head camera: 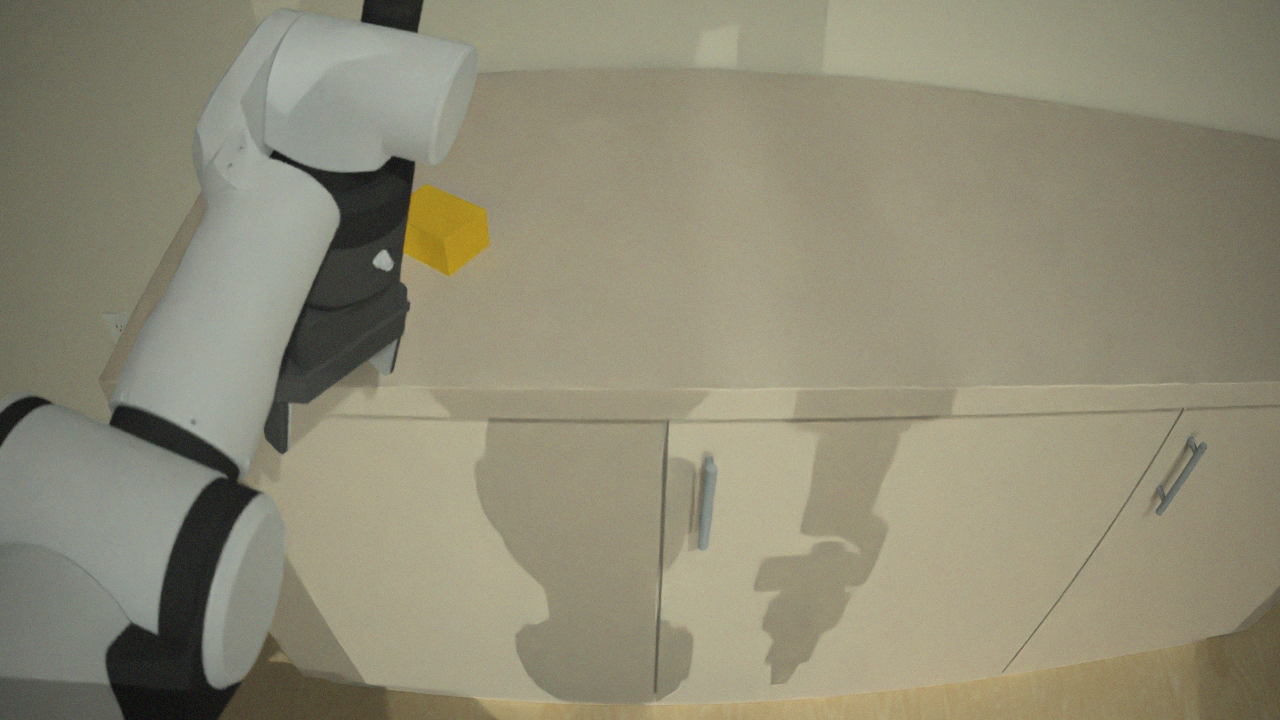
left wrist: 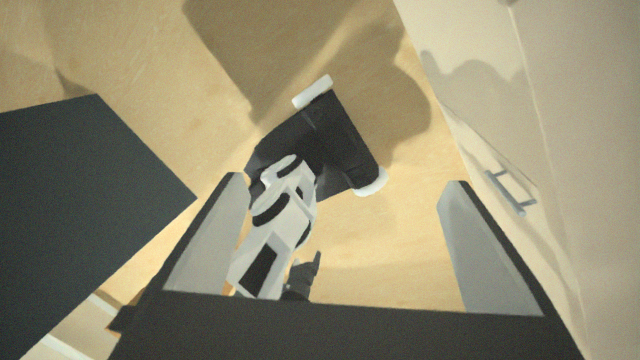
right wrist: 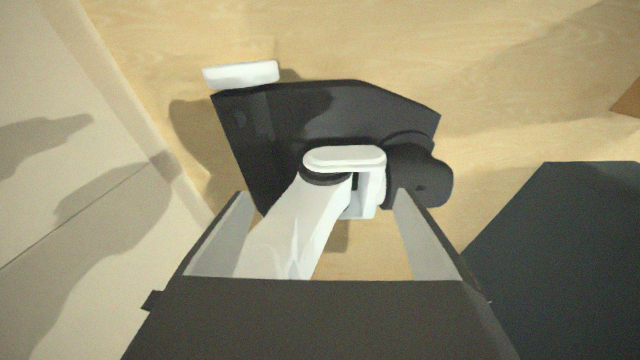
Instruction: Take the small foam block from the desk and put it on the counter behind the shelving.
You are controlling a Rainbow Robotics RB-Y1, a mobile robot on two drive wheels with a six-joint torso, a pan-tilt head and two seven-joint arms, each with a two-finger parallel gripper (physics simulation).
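Frame: origin at the robot's base, x ahead, y left, z up, level; metres.
Seen in the pictures: left gripper, fingertip midpoint: point(head camera: 330, 404) point(left wrist: 342, 189); right gripper, fingertip midpoint: point(left wrist: 308, 255) point(right wrist: 321, 199).
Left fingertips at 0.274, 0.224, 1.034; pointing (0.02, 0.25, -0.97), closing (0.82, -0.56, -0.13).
Note:
Offsets run from my left fingertips to a thing's top centre, as dx, dy, dz. "spot": to the spot under its first point. Level surfaces: height alone.
The yellow foam block @(+0.330, -0.011, -0.079) point(head camera: 456, 234) lies on the beige top @(dz -0.124) point(head camera: 760, 241) above the cabinet doors, toward the left in the head view. Its left side is partly hidden by my left arm. My left gripper point(head camera: 332, 407) point(left wrist: 342, 189) is open and empty, near the front edge of the top, nearer the front than the block. The left wrist view looks past its fingers to the floor and my base; the block does not show there. My right gripper point(right wrist: 321, 199) is open and empty above my base, and the block does not show in the right wrist view either. No shelving shows.
Cabinet doors with grey bar handles @(spot: +0.120, -0.281, -0.275) point(head camera: 707, 503) point(left wrist: 510, 197) form the front below the top. A wall point(head camera: 1029, 49) stands behind it. A dark flat panel point(left wrist: 75, 200) point(right wrist: 565, 245) shows on the side away from the cabinets in both wrist views.

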